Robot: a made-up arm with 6 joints. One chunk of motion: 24 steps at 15 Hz.
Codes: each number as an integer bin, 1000 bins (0 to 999) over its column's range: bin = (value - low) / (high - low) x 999, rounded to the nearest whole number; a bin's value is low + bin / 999 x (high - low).
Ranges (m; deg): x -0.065..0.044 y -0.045..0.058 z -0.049..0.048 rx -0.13..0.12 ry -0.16..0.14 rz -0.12..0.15
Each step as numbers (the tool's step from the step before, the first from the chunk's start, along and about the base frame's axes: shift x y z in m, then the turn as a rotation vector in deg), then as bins.
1 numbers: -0.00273 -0.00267 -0.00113 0.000 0.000 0.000
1 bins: 571 411 493 519 533 444
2 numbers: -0.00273 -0.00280 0.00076 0.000 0.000 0.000
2 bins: 571 409 512 519 533 444
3 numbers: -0.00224 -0.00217 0.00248 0.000 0.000 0.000
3 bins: 575 415 530 519 533 444
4 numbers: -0.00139 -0.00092 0.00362 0.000 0.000 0.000
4 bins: 583 428 542 519 533 444
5 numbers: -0.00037 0.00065 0.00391 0.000 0.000 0.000
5 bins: 592 443 545 519 533 444
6 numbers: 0.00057 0.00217 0.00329 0.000 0.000 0.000
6 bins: 601 458 539 519 533 444
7 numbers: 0.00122 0.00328 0.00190 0.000 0.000 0.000
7 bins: 607 468 524 519 533 444
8 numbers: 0.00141 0.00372 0.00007 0.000 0.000 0.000
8 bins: 609 473 505 519 533 444
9 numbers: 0.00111 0.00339 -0.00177 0.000 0.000 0.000
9 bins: 606 469 486 519 533 444
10 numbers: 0.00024 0.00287 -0.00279 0.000 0.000 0.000
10 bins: 598 464 476 519 533 444
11 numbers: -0.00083 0.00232 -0.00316 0.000 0.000 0.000
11 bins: 588 459 472 519 533 444
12 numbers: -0.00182 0.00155 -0.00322 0.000 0.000 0.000
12 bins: 579 451 471 519 533 444
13 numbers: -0.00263 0.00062 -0.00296 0.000 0.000 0.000
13 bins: 572 442 474 519 533 444
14 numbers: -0.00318 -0.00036 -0.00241 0.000 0.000 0.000
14 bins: 567 433 480 519 533 444
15 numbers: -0.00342 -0.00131 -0.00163 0.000 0.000 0.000
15 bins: 564 424 488 519 533 444
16 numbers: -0.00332 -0.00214 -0.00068 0.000 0.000 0.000
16 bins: 565 416 498 519 533 444
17 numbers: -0.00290 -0.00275 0.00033 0.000 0.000 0.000
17 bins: 569 410 508 519 533 444
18 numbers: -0.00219 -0.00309 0.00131 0.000 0.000 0.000
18 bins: 576 406 518 519 533 444
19 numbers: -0.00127 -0.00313 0.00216 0.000 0.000 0.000
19 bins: 584 406 527 519 533 444
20 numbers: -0.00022 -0.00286 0.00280 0.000 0.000 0.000
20 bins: 594 409 533 519 533 444
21 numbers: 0.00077 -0.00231 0.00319 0.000 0.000 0.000
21 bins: 603 414 538 519 533 444
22 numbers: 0.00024 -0.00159 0.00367 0.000 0.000 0.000
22 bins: 598 421 542 519 533 444
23 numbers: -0.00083 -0.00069 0.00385 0.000 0.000 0.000
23 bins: 588 430 544 519 533 444
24 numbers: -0.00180 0.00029 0.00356 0.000 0.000 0.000
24 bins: 579 439 541 519 533 444
